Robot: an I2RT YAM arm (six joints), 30 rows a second.
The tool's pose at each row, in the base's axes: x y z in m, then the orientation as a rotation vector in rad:
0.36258, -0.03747, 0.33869, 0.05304, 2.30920, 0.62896
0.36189, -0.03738, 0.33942, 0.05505, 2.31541, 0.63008
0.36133, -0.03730, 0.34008, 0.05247, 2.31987, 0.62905
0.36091, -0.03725, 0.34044, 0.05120, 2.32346, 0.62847
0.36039, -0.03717, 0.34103, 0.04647, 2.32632, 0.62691
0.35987, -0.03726, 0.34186, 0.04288, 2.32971, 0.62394
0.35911, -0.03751, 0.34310, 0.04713, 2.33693, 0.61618
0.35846, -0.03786, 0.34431, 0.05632, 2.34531, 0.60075
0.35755, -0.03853, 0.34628, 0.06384, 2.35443, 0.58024
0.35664, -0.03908, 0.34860, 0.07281, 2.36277, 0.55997
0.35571, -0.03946, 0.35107, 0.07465, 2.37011, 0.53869
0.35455, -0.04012, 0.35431, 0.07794, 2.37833, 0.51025
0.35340, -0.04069, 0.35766, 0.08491, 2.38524, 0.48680
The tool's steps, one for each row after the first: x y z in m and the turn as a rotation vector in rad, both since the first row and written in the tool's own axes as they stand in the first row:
0.00005, 0.00051, -0.00087, 0.00107, 0.00577, 0.00281
0.00005, 0.00096, -0.00161, 0.00196, 0.01026, 0.00140
0.00014, 0.00123, -0.00209, 0.00274, 0.01378, 0.00091
0.00016, 0.00164, -0.00277, 0.00306, 0.01702, -0.00244
-0.00002, 0.00201, -0.00366, 0.00479, 0.02030, -0.00537
-0.00032, 0.00246, -0.00503, 0.01283, 0.02491, -0.00376
-0.00070, 0.00279, -0.00636, 0.02778, 0.02835, -0.00103
-0.00145, 0.00323, -0.00846, 0.04589, 0.03197, -0.00097
-0.00240, 0.00393, -0.01072, 0.06406, 0.03480, 0.00008
-0.00339, 0.00485, -0.01302, 0.08072, 0.03784, -0.00430
-0.00478, 0.00590, -0.01606, 0.10290, 0.04047, -0.00978
-0.00622, 0.00709, -0.01912, 0.12241, 0.04226, -0.01124

